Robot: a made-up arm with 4 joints. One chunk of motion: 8 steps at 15 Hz.
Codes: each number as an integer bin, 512 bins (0 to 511) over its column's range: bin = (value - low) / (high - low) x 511, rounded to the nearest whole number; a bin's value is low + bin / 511 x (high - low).
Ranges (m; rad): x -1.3..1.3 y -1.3..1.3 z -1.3..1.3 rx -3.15..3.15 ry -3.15..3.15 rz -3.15..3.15
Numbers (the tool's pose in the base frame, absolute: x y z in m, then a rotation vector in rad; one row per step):
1: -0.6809 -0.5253 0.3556 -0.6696 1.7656 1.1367
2: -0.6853 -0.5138 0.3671 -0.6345 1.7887 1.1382
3: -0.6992 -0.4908 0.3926 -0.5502 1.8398 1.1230
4: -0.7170 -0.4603 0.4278 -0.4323 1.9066 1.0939
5: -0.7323 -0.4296 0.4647 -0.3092 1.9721 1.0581
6: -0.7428 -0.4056 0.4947 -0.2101 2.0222 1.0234
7: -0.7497 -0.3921 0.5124 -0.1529 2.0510 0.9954
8: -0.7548 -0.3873 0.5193 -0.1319 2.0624 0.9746
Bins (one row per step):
1: 122 152 325 201 399 348
2: 121 155 328 204 401 348
3: 118 159 333 211 405 347
4: 115 165 340 220 410 344
5: 112 171 347 230 415 341
6: 110 176 353 238 420 339
7: 108 178 356 243 422 336
8: 107 179 358 245 423 335

